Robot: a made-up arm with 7 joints. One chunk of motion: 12 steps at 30 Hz.
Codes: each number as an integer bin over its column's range. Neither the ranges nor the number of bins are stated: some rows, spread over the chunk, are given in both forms.
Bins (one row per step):
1: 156 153 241 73 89 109
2: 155 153 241 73 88 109
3: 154 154 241 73 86 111
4: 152 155 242 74 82 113
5: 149 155 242 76 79 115
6: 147 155 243 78 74 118
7: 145 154 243 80 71 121
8: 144 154 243 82 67 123
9: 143 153 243 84 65 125
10: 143 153 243 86 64 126
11: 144 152 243 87 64 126
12: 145 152 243 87 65 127
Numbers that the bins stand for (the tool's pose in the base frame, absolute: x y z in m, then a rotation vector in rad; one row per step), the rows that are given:
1: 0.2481 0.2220 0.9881 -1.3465 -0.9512 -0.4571
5: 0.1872 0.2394 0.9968 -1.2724 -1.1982 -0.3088
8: 0.1436 0.2307 1.0055 -1.1241 -1.4947 -0.1112
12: 0.1524 0.2133 1.0055 -1.0006 -1.5441 -0.0124
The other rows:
2: 0.2394 0.2220 0.9881 -1.3465 -0.9759 -0.4571
3: 0.2307 0.2307 0.9881 -1.3465 -1.0253 -0.4076
4: 0.2133 0.2394 0.9968 -1.3218 -1.1241 -0.3582
6: 0.1698 0.2394 1.0055 -1.2229 -1.3218 -0.2347
7: 0.1524 0.2307 1.0055 -1.1735 -1.3959 -0.1606
9: 0.1349 0.2220 1.0055 -1.0747 -1.5441 -0.0618
10: 0.1349 0.2220 1.0055 -1.0253 -1.5688 -0.0371
11: 0.1436 0.2133 1.0055 -1.0006 -1.5688 -0.0371

